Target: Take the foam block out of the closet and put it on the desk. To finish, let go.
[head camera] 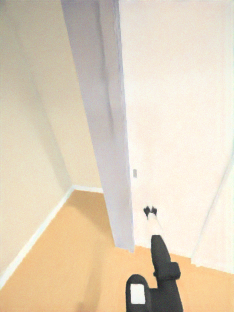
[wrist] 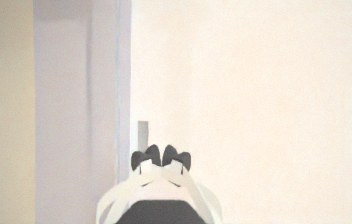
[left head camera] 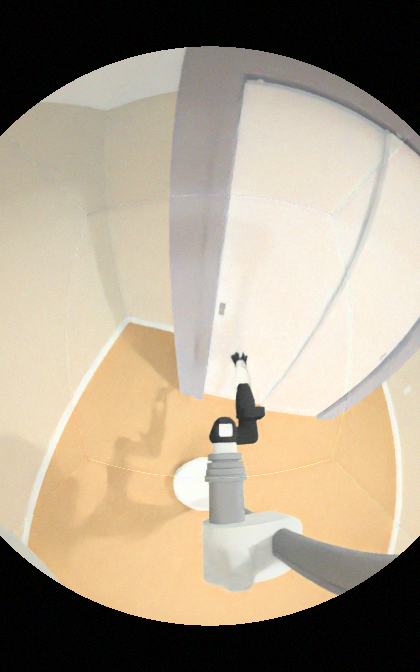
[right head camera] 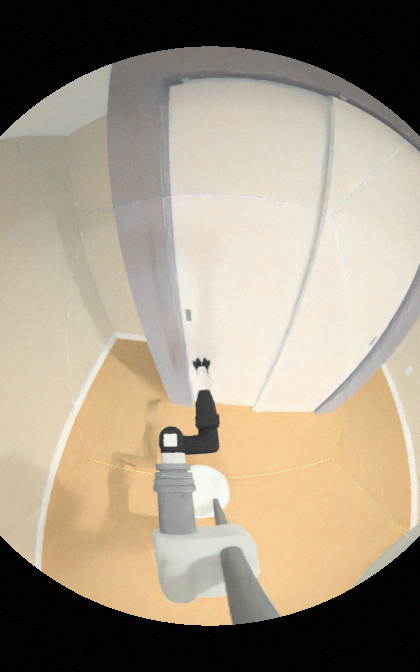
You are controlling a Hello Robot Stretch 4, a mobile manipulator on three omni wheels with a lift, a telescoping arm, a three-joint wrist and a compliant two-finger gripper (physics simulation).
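Places are measured from the robot's base along level axes (x right, y ahead, z up), in centimetres.
Where they show: gripper, fingertip midpoint: [head camera: 149, 206] [wrist: 161, 157].
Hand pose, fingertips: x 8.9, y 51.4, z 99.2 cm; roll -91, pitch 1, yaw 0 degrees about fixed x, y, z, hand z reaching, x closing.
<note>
After its pixels a point has its place.
The closet shows as a white sliding door panel [head camera: 175, 100] @(z 142.2, x 24.6, y 76.0 cm) [left head camera: 290, 225] [right head camera: 240, 225] [wrist: 260, 100] @(z 106.3, x 31.2, y 74.4 cm) in a grey-purple frame [head camera: 95, 100] @(z 145.8, x -13.7, y 78.6 cm) [left head camera: 197, 250] [right head camera: 145, 275] [wrist: 65, 100] @(z 105.2, x -13.1, y 78.5 cm). The panel is closed against the frame's left post. A small grey recessed handle [head camera: 135, 173] @(z 95.6, x 4.9, y 81.9 cm) [left head camera: 222, 308] [right head camera: 188, 315] [wrist: 143, 131] @(z 97.7, x 4.5, y 82.1 cm) sits near its left edge. My gripper [head camera: 150, 212] [left head camera: 239, 358] [right head camera: 201, 364] [wrist: 161, 157] @(z 99.1, x 8.9, y 51.4 cm) is shut and empty in front of the panel. In the wrist view its tips overlap the handle's lower end, slightly to the right. Contact cannot be told. The foam block and the desk do not show.
A second white door panel [left head camera: 395, 240] [right head camera: 367, 240] stands to the right, with its own small handle [left head camera: 383, 355] [right head camera: 373, 341]. A beige wall [head camera: 30, 150] @(z 96.7, x -107.9, y 133.9 cm) [left head camera: 40, 275] [right head camera: 40, 250] is at the left. A white round object [left head camera: 187, 484] [right head camera: 212, 490] is low near the arm.
</note>
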